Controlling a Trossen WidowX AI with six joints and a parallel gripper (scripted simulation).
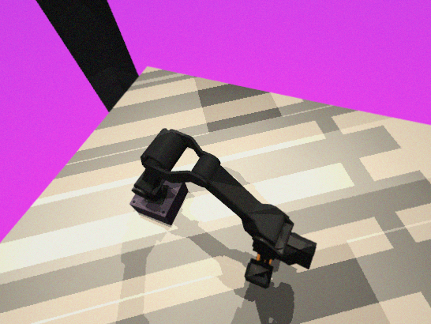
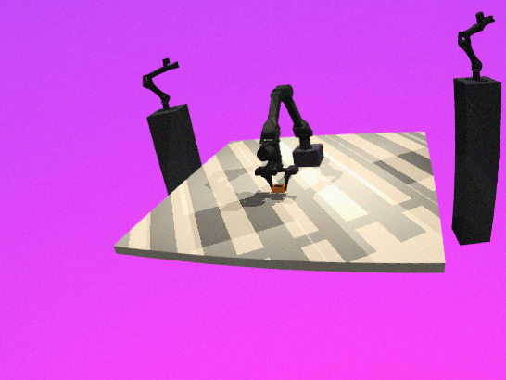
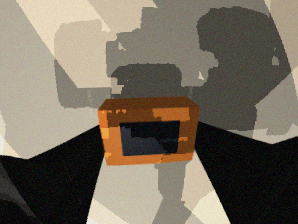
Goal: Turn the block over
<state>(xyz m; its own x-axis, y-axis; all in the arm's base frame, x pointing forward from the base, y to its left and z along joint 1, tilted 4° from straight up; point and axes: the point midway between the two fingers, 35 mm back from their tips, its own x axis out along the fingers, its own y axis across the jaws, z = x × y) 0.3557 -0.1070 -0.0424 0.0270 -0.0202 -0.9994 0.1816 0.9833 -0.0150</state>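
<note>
Right now my gripper tip is 1 cm below the block.
</note>
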